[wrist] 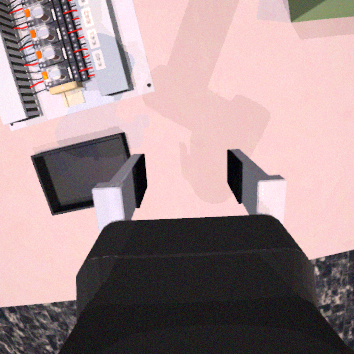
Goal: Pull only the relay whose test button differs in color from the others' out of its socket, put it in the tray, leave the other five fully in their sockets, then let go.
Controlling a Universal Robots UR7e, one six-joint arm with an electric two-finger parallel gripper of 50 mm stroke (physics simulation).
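Places are measured from the arm's base along level axes (x ahead, y left, z up), in millimetres.
Pixels of known places: gripper, fingertip midpoint: (186, 167).
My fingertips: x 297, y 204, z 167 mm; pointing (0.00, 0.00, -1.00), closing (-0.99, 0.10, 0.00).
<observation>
Ahead of a thing's pixels: the offset from my fingertips to its top centre. "spot": to the spot under its first point.
My gripper (186, 167) is open, with nothing between its fingers, above the pink table surface. The tray @(spot: dx +184, dy +60, dz -296 mm) (85, 172), black with a thin rim, lies left of the fingers; its near right corner is hidden by the left finger. No relay shows inside it. At the upper left, a row of relays stands in sockets on a white panel @(spot: dx +54, dy -84, dz -296 mm) (141, 77). Four show: the nearest relay @(dx +176, dy -108, dz -229 mm) (56, 74), a second relay @(dx +178, dy -138, dz -229 mm) (49, 53), a third relay @(dx +181, dy -169, dz -229 mm) (45, 33) and a fourth relay @(dx +183, dy -199, dz -229 mm) (41, 12). Orange marks show beside all four. The rest of the row is outside the view.
A slotted grey wire duct @(spot: dx +240, dy -120, dz -259 mm) (19, 75) runs left of the relays, with red and black wires. A beige end block @(dx +174, dy -88, dz -258 mm) (65, 88) sits at the row's near end. A grey raised strip @(spot: dx +83, dy -87, dz -236 mm) (115, 75) lies to the right. Part of a green object (322, 9) shows at the upper right.
</observation>
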